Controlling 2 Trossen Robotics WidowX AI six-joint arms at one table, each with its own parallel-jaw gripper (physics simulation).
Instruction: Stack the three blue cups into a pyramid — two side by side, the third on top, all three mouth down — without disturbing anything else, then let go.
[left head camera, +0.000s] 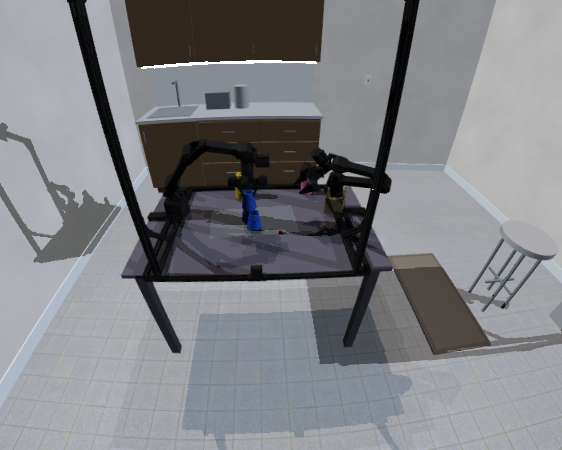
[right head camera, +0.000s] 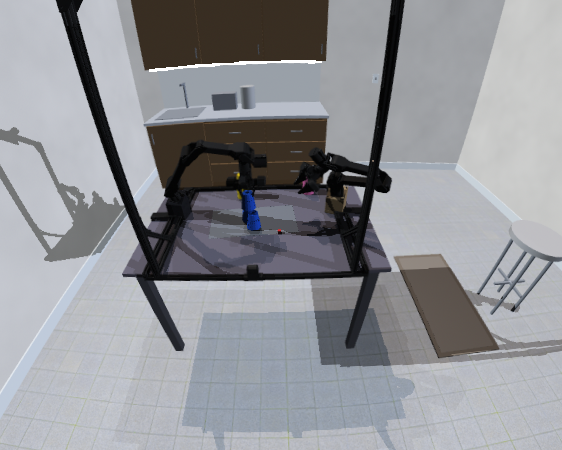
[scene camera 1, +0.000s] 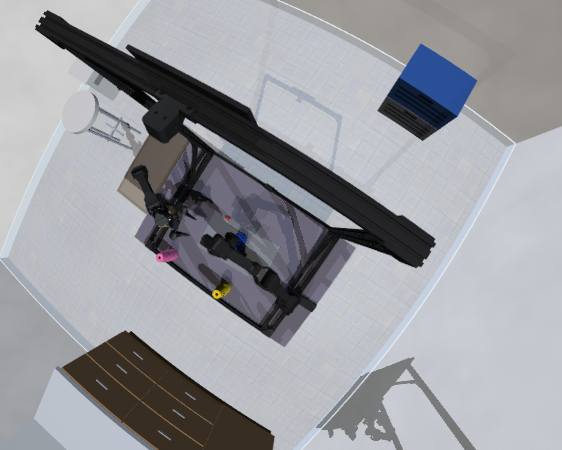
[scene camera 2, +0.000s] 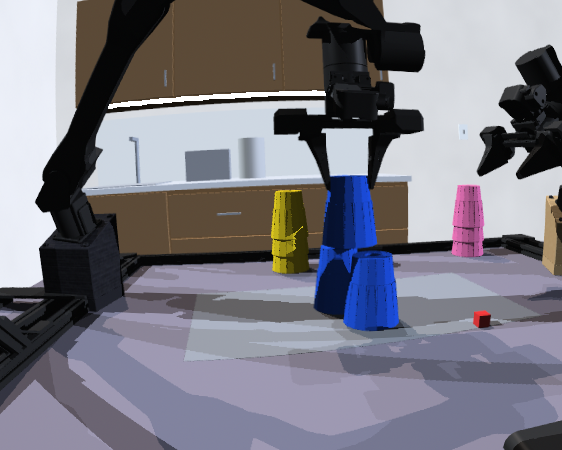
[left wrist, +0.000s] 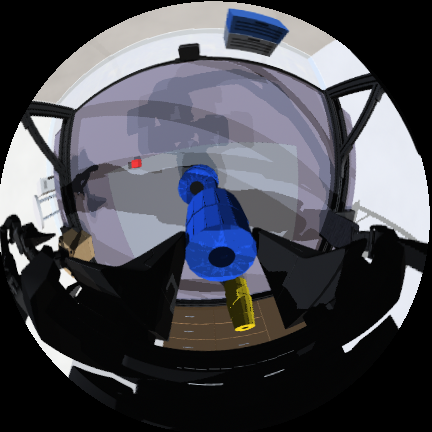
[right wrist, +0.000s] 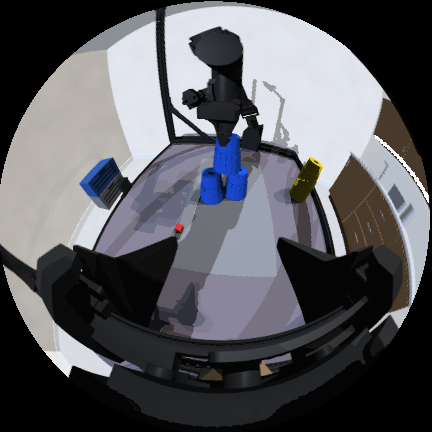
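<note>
Two blue cups stand mouth down, side by side with a narrow gap, on the pale mat: one nearer and one behind it in scene camera 2. The third blue cup is upright, mouth down, above both, its rim at the height of their tops; whether it touches them I cannot tell. My left gripper is shut on this cup near its top, pointing down. My right gripper is open and empty, off to the right in scene camera 2.
A yellow cup stack stands behind the blue cups, near the back edge. A pink cup stack stands at the back right in scene camera 2. A red cube lies right of the blue cups there.
</note>
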